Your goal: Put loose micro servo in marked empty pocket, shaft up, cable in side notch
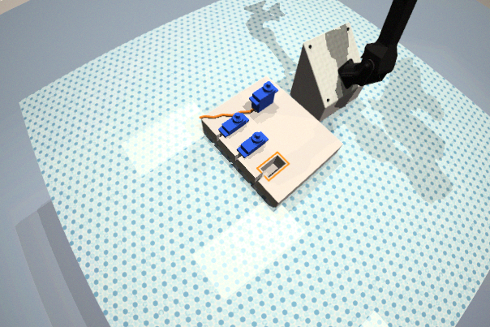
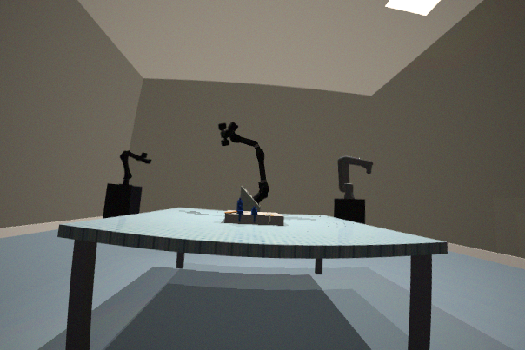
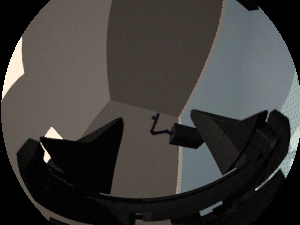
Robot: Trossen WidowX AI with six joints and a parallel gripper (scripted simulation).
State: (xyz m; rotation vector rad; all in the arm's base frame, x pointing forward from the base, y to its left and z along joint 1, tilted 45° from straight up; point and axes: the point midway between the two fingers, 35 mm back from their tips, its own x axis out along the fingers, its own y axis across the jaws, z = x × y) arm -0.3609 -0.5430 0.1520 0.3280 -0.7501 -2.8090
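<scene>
My gripper tip is now 620 mm above the beige deck, 560 mm short of it and 260 mm to the right of it.
</scene>
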